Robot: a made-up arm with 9 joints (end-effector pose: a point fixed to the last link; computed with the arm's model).
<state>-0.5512 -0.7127 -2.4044 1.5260 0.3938 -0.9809 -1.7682 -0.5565 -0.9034</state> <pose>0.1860 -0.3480 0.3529 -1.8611 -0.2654 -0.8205</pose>
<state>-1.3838 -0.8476 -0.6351 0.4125 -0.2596 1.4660 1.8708 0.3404 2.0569</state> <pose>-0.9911 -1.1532 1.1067 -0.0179 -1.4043 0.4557</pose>
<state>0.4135 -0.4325 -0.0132 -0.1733 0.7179 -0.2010 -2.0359 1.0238 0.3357</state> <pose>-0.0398 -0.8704 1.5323 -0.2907 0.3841 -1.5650</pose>
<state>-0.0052 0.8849 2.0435 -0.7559 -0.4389 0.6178 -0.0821 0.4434 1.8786</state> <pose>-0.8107 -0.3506 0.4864 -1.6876 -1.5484 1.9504</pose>
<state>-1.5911 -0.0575 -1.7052 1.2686 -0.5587 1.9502 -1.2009 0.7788 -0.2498</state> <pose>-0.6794 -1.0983 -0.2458 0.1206 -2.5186 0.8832</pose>
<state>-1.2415 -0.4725 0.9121 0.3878 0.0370 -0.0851 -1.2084 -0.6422 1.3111</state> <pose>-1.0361 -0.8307 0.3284 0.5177 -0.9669 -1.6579</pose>
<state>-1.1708 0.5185 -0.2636 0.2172 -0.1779 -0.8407 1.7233 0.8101 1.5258</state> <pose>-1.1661 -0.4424 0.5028 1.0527 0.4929 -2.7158</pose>
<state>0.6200 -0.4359 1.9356 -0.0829 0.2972 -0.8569 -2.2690 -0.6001 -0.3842</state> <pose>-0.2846 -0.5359 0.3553 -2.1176 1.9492 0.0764</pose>
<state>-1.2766 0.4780 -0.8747 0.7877 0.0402 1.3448 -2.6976 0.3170 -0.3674</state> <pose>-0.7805 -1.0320 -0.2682 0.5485 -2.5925 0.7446</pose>
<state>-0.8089 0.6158 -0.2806 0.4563 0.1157 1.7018 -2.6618 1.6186 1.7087</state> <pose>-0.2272 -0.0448 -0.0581 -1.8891 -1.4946 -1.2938</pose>
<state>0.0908 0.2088 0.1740 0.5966 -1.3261 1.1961 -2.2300 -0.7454 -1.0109</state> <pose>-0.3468 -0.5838 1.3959 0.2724 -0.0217 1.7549</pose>
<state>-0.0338 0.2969 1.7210 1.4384 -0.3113 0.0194 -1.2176 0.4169 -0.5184</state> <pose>-0.3220 -1.0090 0.2532 1.4848 0.9604 -1.8113</pose>
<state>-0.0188 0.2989 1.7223 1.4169 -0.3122 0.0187 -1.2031 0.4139 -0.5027</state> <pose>-0.3135 -1.0226 0.2814 1.4713 0.8912 -1.7980</pose>
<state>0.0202 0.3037 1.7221 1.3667 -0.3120 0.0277 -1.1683 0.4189 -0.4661</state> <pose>-0.2905 -1.0545 0.3515 1.4285 0.7358 -1.7503</pose>
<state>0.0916 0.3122 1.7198 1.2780 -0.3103 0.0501 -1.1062 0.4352 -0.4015</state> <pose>-0.2477 -1.0971 0.4890 1.3325 0.4810 -1.6405</pose>
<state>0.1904 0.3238 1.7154 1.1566 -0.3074 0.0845 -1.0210 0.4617 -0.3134</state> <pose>-0.1901 -1.1157 0.6987 1.1713 0.1730 -1.4543</pose>
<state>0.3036 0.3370 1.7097 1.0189 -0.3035 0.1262 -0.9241 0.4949 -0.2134</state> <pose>-0.1322 -1.0695 0.9513 0.9572 -0.1231 -1.2048</pose>
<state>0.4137 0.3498 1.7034 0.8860 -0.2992 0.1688 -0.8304 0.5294 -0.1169</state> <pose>-0.0913 -0.9518 1.1867 0.7281 -0.3582 -0.9346</pose>
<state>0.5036 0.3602 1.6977 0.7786 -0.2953 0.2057 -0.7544 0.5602 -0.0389</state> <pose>-0.0739 -0.8068 1.3543 0.5303 -0.5139 -0.6991</pose>
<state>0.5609 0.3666 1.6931 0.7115 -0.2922 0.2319 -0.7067 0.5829 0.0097</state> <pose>-0.0713 -0.6963 1.4432 0.4009 -0.5956 -0.5448</pose>
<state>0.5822 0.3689 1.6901 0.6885 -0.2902 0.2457 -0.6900 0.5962 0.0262</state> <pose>-0.0708 -0.6546 1.4719 0.3522 -0.6190 -0.4885</pose>
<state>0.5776 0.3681 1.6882 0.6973 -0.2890 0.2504 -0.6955 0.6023 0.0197</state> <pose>-0.0681 -0.6684 1.4652 0.3628 -0.6059 -0.5045</pose>
